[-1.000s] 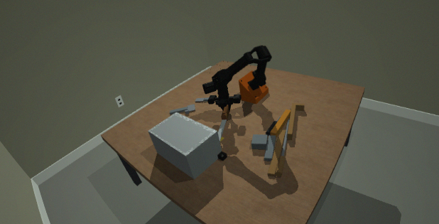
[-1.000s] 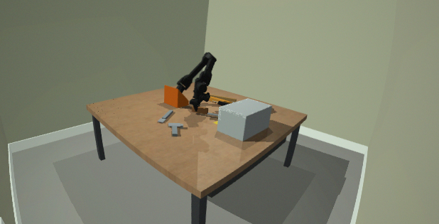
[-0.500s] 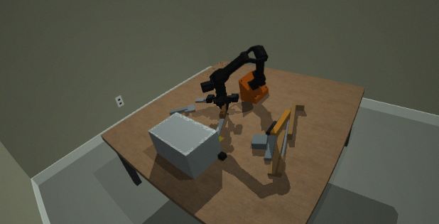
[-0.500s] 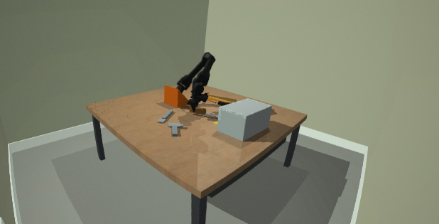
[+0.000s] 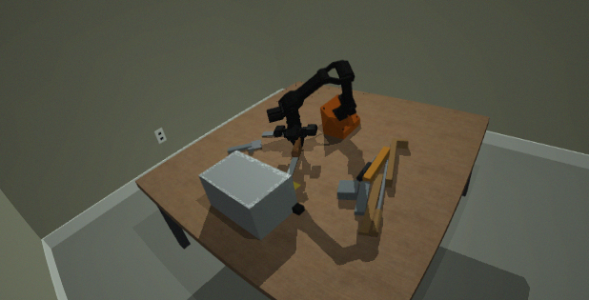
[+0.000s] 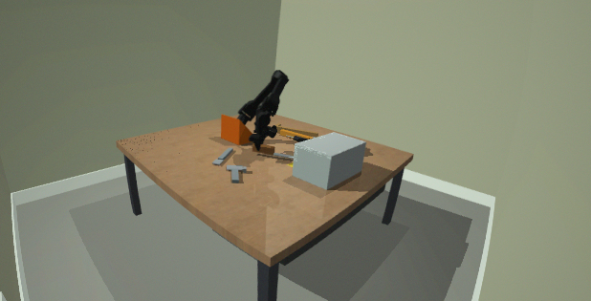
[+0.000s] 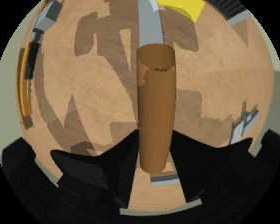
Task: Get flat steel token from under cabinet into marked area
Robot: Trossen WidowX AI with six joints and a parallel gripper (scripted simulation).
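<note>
The grey t-piece lies 24 cm to the right of my gripper tip, 13 cm ahead of it and 2 cm below it. Also, from my gripper tip: grey block: 36 cm to the left, 9 cm ahead, 1 cm below; wooden stick: 46 cm to the left, 8 cm ahead, 2 cm below; orange bar: 36 cm to the left, 10 cm behind, 1 cm below.
</note>
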